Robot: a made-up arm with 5 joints. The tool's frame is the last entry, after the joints. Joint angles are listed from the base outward. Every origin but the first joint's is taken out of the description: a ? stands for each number. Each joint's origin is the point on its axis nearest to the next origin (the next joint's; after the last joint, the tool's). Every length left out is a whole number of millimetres.
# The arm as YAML. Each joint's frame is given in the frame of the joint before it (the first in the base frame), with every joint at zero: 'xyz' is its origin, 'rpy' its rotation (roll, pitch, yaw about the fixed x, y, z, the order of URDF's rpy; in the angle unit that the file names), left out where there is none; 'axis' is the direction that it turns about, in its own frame. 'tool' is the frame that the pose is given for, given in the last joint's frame.
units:
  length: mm
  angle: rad
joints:
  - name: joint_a
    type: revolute
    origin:
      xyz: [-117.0, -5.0, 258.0]
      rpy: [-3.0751, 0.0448, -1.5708]
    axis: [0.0, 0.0, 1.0]
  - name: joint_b
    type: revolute
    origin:
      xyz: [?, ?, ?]
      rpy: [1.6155, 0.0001, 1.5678]
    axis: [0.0, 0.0, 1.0]
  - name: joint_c
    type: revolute
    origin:
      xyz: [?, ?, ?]
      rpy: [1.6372, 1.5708, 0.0]
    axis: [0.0, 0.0, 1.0]
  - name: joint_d
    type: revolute
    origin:
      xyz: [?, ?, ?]
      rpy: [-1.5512, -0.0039, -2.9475]
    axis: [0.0, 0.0, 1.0]
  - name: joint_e
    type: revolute
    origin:
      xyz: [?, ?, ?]
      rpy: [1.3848, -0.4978, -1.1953]
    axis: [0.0, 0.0, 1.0]
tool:
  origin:
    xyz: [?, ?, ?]
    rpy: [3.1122, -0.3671, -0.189]
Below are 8 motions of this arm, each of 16 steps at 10 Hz.
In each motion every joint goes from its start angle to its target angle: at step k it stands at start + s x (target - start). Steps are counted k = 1, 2, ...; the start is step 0. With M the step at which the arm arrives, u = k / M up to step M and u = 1 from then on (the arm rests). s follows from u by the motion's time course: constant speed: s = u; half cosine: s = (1 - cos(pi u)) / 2; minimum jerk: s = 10 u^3 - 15 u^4 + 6 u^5.
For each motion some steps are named. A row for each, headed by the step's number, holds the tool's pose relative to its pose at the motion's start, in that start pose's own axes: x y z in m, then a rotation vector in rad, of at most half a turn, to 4 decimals.
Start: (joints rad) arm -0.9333 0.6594 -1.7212 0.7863 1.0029
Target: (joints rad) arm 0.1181 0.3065 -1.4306 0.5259 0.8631
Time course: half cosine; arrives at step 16
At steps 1, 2, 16:
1: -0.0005 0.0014 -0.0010 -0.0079 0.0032 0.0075
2: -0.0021 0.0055 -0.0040 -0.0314 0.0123 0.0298
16: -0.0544 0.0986 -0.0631 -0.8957 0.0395 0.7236

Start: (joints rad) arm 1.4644 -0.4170 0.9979 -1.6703 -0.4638
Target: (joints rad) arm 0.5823 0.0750 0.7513 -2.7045 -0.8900
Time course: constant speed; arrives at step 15
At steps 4, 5, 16:
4: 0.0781 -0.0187 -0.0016 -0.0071 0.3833 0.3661
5: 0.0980 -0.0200 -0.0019 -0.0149 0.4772 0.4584
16: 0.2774 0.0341 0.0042 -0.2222 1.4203 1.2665

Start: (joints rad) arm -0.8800 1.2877 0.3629 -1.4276 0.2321
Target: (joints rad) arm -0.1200 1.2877 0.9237 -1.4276 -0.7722
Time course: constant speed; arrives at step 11
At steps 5, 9, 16:
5: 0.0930 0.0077 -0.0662 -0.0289 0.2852 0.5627
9: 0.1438 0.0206 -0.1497 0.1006 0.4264 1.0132
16: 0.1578 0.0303 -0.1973 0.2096 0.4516 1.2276

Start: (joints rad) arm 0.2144 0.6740 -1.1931 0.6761 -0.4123
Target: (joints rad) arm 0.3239 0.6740 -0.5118 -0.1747 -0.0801
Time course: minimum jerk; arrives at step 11
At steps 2, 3, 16:
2: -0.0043 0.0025 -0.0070 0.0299 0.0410 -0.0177
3: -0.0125 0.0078 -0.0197 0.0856 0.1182 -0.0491
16: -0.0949 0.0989 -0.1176 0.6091 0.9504 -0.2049

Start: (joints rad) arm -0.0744 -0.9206 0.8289 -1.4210 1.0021
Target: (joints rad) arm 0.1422 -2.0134 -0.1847 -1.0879 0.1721
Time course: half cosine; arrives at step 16
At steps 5, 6, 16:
5: -0.0160 -0.1155 -0.0069 0.2564 -0.0880 -0.0494
6: -0.0256 -0.1579 -0.0207 0.3486 -0.1232 -0.0739
16: -0.1413 -0.3484 -0.2766 0.9016 -0.3041 -0.3683

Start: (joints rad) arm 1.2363 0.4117 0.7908 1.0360 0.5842
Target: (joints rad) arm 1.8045 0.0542 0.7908 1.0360 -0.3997
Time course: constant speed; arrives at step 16
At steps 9, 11, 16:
9: 0.0586 0.0472 0.1110 -0.3842 -0.3133 0.6811
11: 0.0650 0.0653 0.1367 -0.4842 -0.3781 0.8280
16: 0.0671 0.1207 0.1986 -0.7572 -0.5334 1.1842

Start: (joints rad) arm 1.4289 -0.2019 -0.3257 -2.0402 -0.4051
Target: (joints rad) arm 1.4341 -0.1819 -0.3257 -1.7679 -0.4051
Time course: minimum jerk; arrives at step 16
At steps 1, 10, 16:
1: 0.0000 0.0000 0.0000 0.0000 -0.0006 -0.0002
10: -0.0020 0.0024 0.0047 -0.0156 -0.1932 -0.0518
16: -0.0028 0.0033 0.0066 -0.0221 -0.2667 -0.0709

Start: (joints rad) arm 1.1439 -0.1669 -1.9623 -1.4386 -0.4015
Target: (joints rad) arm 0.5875 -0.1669 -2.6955 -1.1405 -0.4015
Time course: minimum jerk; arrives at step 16
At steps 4, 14, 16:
4: -0.0050 0.0040 0.0054 -0.0141 -0.0309 -0.0264
14: -0.0597 0.0442 0.0420 -0.1350 -0.3284 -0.2453
16: -0.0609 0.0450 0.0425 -0.1371 -0.3343 -0.2492

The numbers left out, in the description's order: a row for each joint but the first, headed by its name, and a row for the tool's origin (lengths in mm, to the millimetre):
joint_b: 32.0 -26.0 0.0
joint_c: -19.0 -239.0 0.0
joint_d: 40.0 -252.0 0.0
joint_e: -7.0 -32.0 0.0
tool: -22.0 30.0 0.0

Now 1 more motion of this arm.
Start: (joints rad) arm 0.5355 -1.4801 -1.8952 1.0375 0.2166
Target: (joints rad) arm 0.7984 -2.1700 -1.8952 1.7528 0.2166
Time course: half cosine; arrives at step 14
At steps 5, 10, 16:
5: -0.0376 -0.0386 -0.0110 -0.0343 -0.0167 -0.0305
10: -0.1230 -0.1100 -0.0059 -0.0959 -0.0491 -0.1003
16: -0.1573 -0.1326 0.0044 -0.1178 -0.0619 -0.1293

